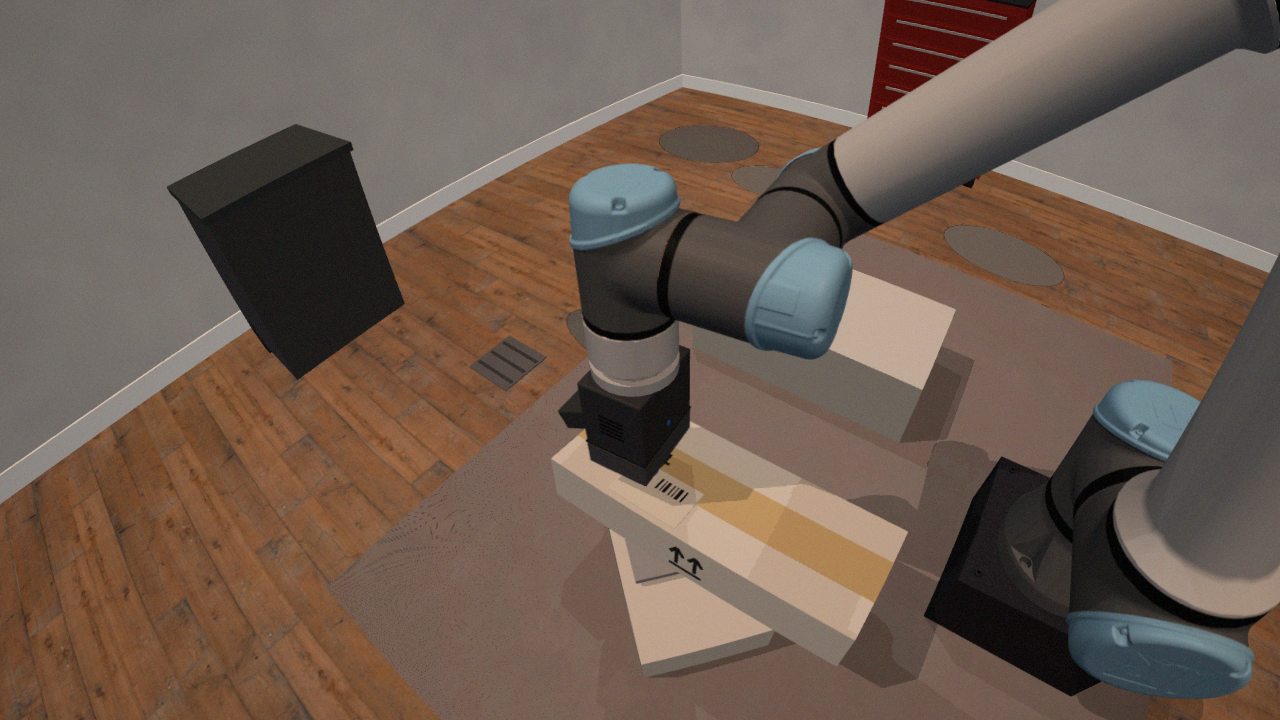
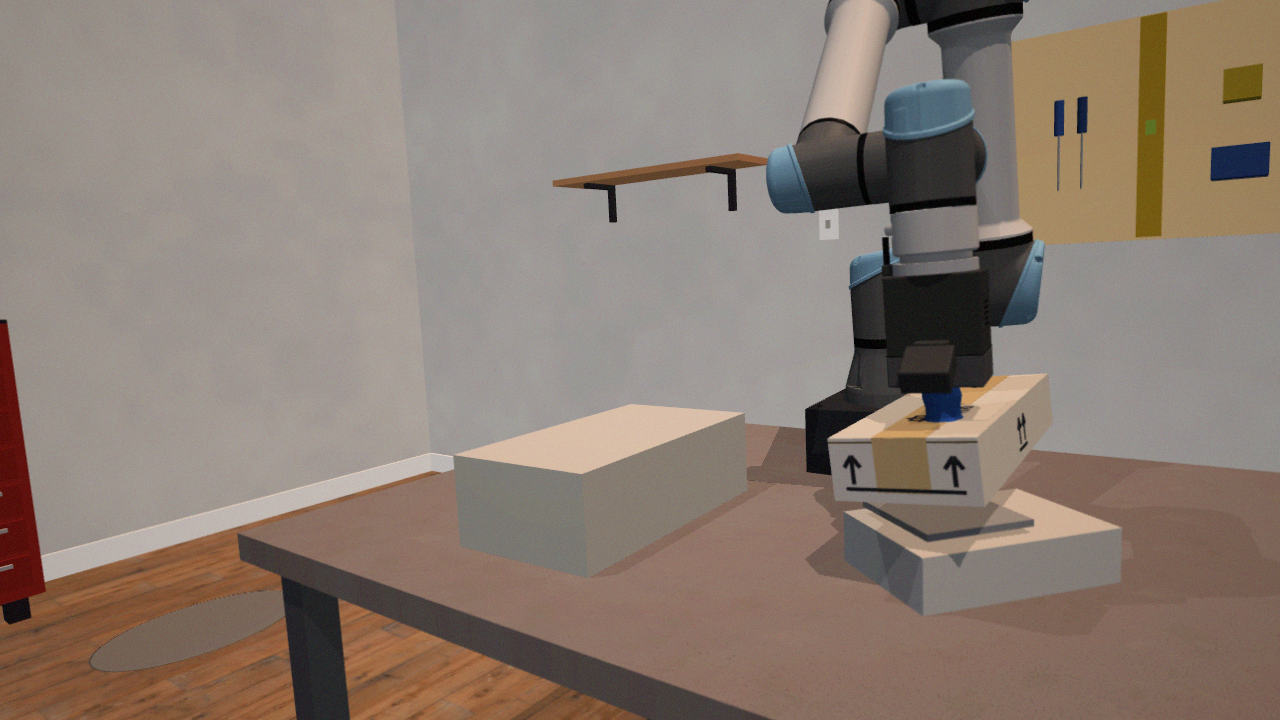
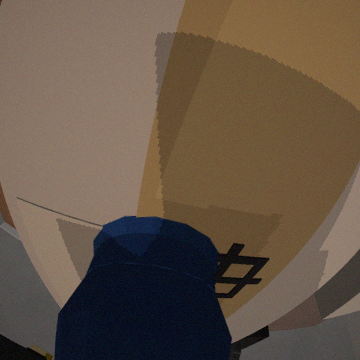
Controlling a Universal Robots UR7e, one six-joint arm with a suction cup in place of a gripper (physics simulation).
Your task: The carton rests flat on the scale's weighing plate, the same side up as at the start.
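Frame: origin at the arm's base, x back, y right, z up, level; metres.
Seen in the pictures: hand, tool point: point(image 3: 162, 235); arm's base, link origin: point(image 1: 1060, 555) point(image 2: 896, 397).
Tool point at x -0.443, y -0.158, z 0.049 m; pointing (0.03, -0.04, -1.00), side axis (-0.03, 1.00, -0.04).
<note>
Offsets run from my tool point to a thing's top centre. Level surfaces: height alone.
The carton {dx +0.089, dy +0.008, dz +0.022 m} point(image 1: 787, 528) point(image 2: 902, 465) point(image 3: 85, 100) is a long beige box with a tan tape strip and a label on its top. The arrows on its end and side point up. My suction gripper point(image 2: 942, 417) point(image 3: 137, 290) has its blue cup on the carton's top, near one end, and holds it. The carton lies over the scale {dx +0.059, dy -0.018, dz -0.087 m} point(image 1: 698, 631) point(image 2: 1020, 577), turned across it, with both ends past the scale's body. The grey weighing plate {dx +0.033, dy +0.006, dz -0.087 m} point(image 2: 948, 522) shows partly beneath. The carton looks close to level; whether its underside touches the plate is hidden.
A large plain box {dx +0.053, dy +0.423, dz -0.043 m} point(image 1: 895, 331) point(image 2: 599, 438) stands on the table {dz -0.157 m} point(image 2: 716, 608), beside the carton and scale. The arm's black base point(image 1: 984, 573) point(image 2: 823, 438) stands near the carton's far end. A wall shelf point(image 2: 662, 170) hangs behind.
</note>
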